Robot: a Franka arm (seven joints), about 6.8 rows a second.
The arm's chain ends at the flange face. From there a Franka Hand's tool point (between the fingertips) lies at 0.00 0.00 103.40 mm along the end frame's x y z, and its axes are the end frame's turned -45 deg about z.
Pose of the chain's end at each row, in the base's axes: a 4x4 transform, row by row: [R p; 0 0 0 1], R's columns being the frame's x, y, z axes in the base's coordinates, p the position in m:
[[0.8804, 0.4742, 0.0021, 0.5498], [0.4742, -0.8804, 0.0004, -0.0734], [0.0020, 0.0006, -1.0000, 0.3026], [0, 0, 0, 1]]
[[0.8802, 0.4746, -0.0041, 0.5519], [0.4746, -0.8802, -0.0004, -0.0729], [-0.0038, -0.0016, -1.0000, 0.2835], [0, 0, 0, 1]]
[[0.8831, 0.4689, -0.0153, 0.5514], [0.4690, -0.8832, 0.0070, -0.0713], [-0.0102, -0.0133, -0.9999, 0.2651], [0, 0, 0, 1]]
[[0.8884, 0.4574, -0.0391, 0.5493], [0.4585, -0.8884, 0.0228, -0.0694], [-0.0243, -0.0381, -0.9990, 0.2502], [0, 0, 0, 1]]
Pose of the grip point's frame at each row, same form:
[[0.2872, 0.9578, 0.0021, 0.5500], [0.9578, -0.2872, 0.0004, -0.0734], [0.0010, 0.0018, -1.0000, 0.1992], [0, 0, 0, 1]]
[[0.2868, 0.9580, -0.0041, 0.5515], [0.9580, -0.2868, -0.0004, -0.0729], [-0.0016, -0.0038, -1.0000, 0.1801], [0, 0, 0, 1]]
[[0.2929, 0.9560, -0.0153, 0.5498], [0.9561, -0.2929, 0.0070, -0.0706], [0.0022, -0.0166, -0.9999, 0.1617], [0, 0, 0, 1]]
[[0.3048, 0.9516, -0.0391, 0.5453], [0.9524, -0.3040, 0.0228, -0.0670], [0.0098, -0.0441, -0.9990, 0.1469], [0, 0, 0, 1]]

